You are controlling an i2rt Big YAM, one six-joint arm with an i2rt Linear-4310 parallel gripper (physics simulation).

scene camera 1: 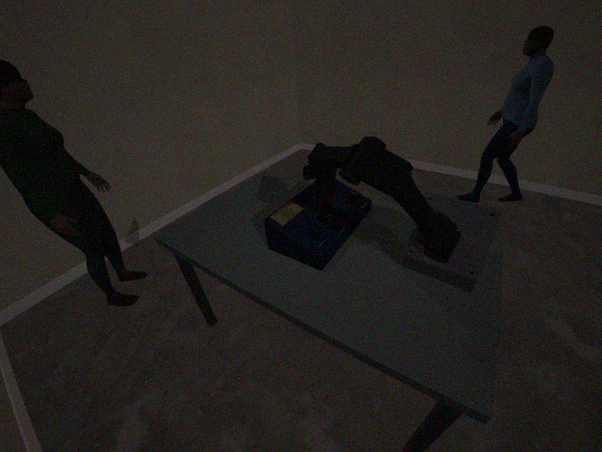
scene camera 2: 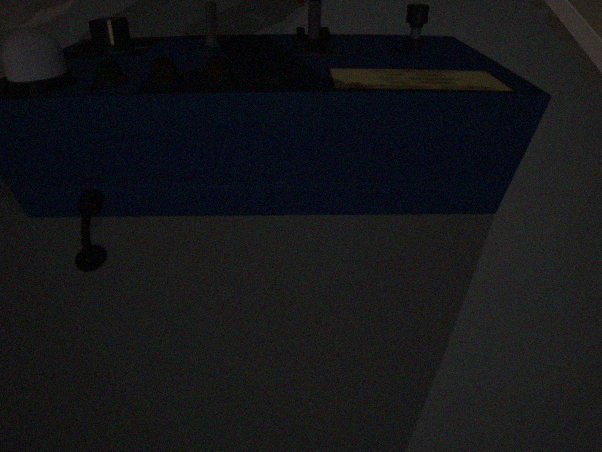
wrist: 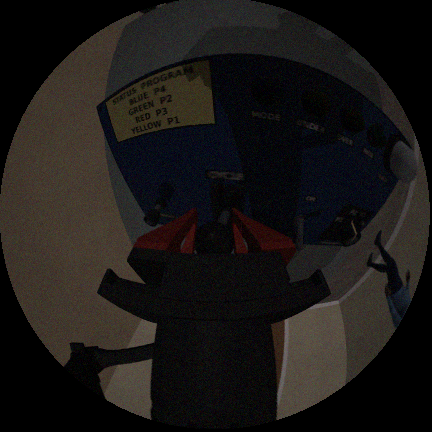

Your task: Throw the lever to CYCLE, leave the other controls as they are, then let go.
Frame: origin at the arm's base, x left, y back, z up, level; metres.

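Seen in the pictures: gripper, fingertip midpoint: point(scene camera 1: 321, 207) point(scene camera 2: 319, 0) point(wrist: 213, 212); arm's base, origin of the base link: point(scene camera 1: 442, 243).
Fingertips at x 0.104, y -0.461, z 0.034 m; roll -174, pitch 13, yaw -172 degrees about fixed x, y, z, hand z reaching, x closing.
Offsets run from my fingertips to a thing's top centre. "*": to the spot under its first point. Level surfaces: height alone.
The blue control box @(dx -0.060, dy -0.035, dz +0.036 m) point(scene camera 1: 300, 245) point(scene camera 2: 275, 150) point(wrist: 175, 160) stands on the table. Its lever has a round black knob @(dx -0.007, dy +0.028, dz +0.036 m) point(wrist: 214, 239) on a grey shaft @(dx -0.008, dy +0.029, dz +0.003 m) point(scene camera 2: 314, 20) point(wrist: 224, 216). The shaft rises from a dark slot below the CYCLE label @(* dx +0.000, dy -0.027, dz -0.047 m) point(wrist: 225, 175) in the wrist view. The lever's top is cut off in scene camera 2. My gripper point(scene camera 1: 326, 197) point(wrist: 213, 212) is shut on the lever knob, with one red finger on each side. The lever's exact angle is hard to tell in the dim light.
A small black knob @(dx +0.109, dy +0.060, dz -0.022 m) point(scene camera 2: 417, 15) point(wrist: 152, 218), a toggle @(dx -0.129, dy +0.031, dz -0.028 m) point(scene camera 2: 211, 22) point(wrist: 300, 231) and a rotary selector @(dx -0.247, dy +0.006, dz -0.030 m) point(scene camera 2: 110, 32) point(wrist: 352, 230) flank the lever. A white dome @(* dx -0.221, dy -0.163, dz +0.022 m) point(scene camera 2: 34, 55) point(wrist: 402, 161) stands at the panel's far end. Two people point(scene camera 1: 40, 150) point(scene camera 1: 525, 95) stand beyond the table @(dz -0.154 m) point(scene camera 1: 350, 300).
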